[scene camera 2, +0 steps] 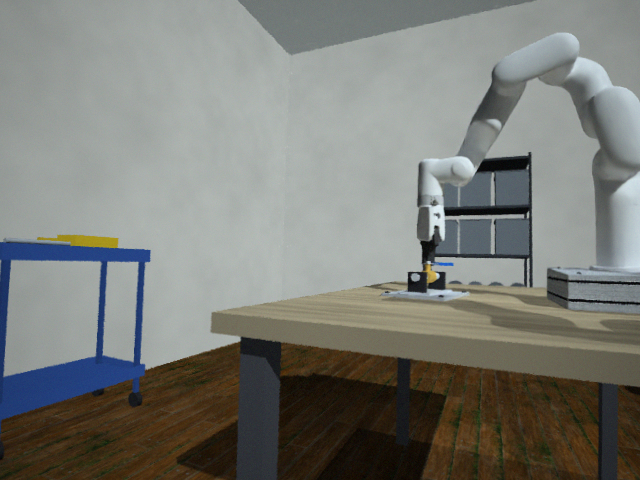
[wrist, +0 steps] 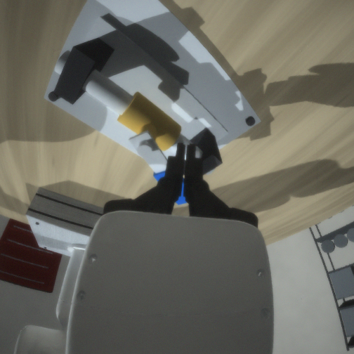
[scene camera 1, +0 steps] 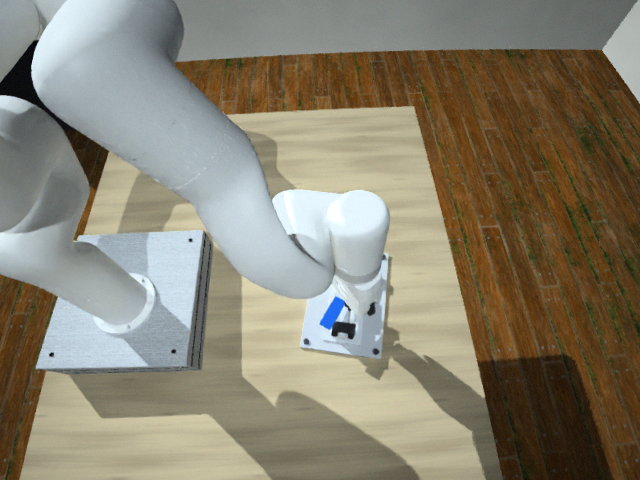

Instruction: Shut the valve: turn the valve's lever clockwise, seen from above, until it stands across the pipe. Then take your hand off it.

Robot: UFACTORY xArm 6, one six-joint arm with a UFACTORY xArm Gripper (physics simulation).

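The valve's blue lever [scene camera 1: 332,312] [scene camera 2: 445,264] [wrist: 159,176] stands slanted to the pipe [wrist: 106,93], neither along it nor square across it. It sits over the yellow valve body [scene camera 2: 430,276] [wrist: 150,121], above the white base plate [scene camera 1: 314,335] [scene camera 2: 454,296] [wrist: 80,35]. Black brackets [scene camera 1: 343,329] [wrist: 75,75] hold the pipe. My gripper [scene camera 2: 427,261] [wrist: 185,154] is shut and empty, pointing down beside the lever, fingertips low near the valve body. In the wrist view the fingers cover part of the lever, so contact is unclear. The arm hides part of the valve in scene camera 1.
The arm's metal base block [scene camera 1: 175,304] [scene camera 2: 594,297] [wrist: 62,212] stands on the wooden table [scene camera 1: 361,155] [scene camera 2: 361,330]. A blue cart [scene camera 2: 77,253] is at the left in scene camera 2, and a dark shelf rack [scene camera 2: 529,206] stands behind the table.
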